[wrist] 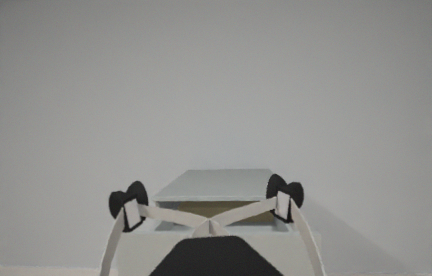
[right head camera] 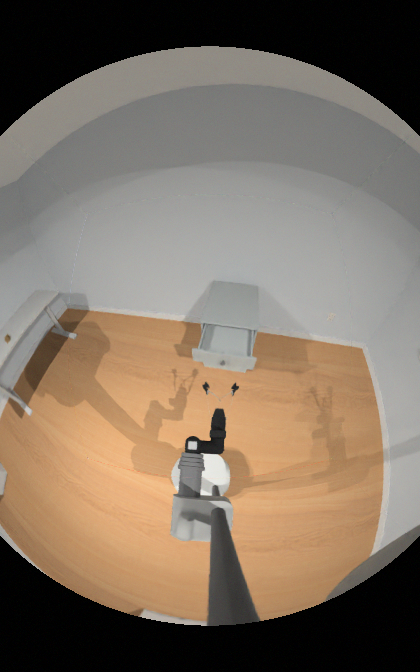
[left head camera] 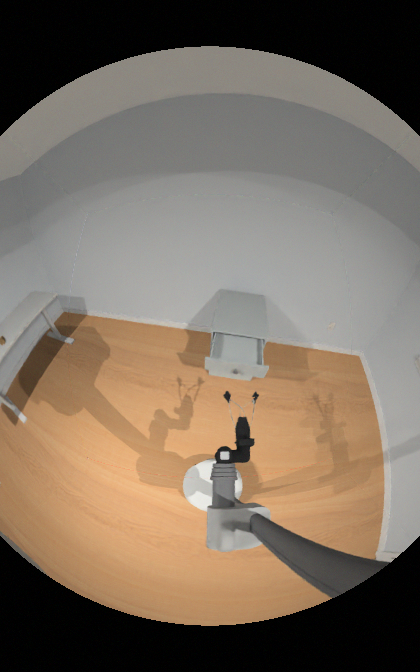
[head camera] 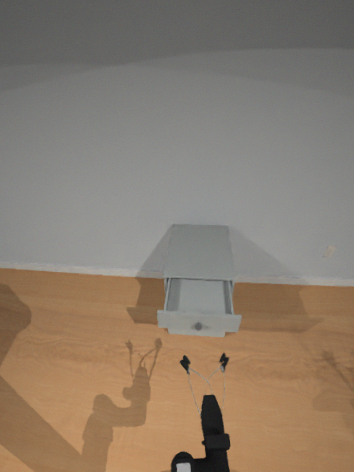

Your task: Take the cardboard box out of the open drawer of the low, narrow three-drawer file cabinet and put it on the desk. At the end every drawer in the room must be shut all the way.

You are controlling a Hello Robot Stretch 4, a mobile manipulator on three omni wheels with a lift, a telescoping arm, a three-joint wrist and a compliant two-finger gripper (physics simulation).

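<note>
The low grey file cabinet (head camera: 200, 250) (left head camera: 242, 310) (right head camera: 232, 302) (wrist: 225, 185) stands against the wall ahead. Its top drawer (head camera: 200, 295) (left head camera: 237, 347) (right head camera: 227, 340) is pulled out, and its visible floor is bare. In the wrist view a brownish surface (wrist: 210, 209) shows deep under the cabinet top; I cannot tell if it is a box. A small brown block (left head camera: 2, 340) (right head camera: 7, 338) lies on the white desk (left head camera: 25, 320) (right head camera: 30, 315) at the far left. My gripper (head camera: 205, 361) (left head camera: 241, 396) (right head camera: 220, 387) (wrist: 207, 193) is open and empty, in front of the drawer.
The robot's white round base (left head camera: 200, 492) (right head camera: 217, 470) shows below the arm. The desk's legs stand on the wood floor at the left. A side wall (left head camera: 400, 425) (right head camera: 400, 425) bounds the right. Shadows of the arm fall on the floor.
</note>
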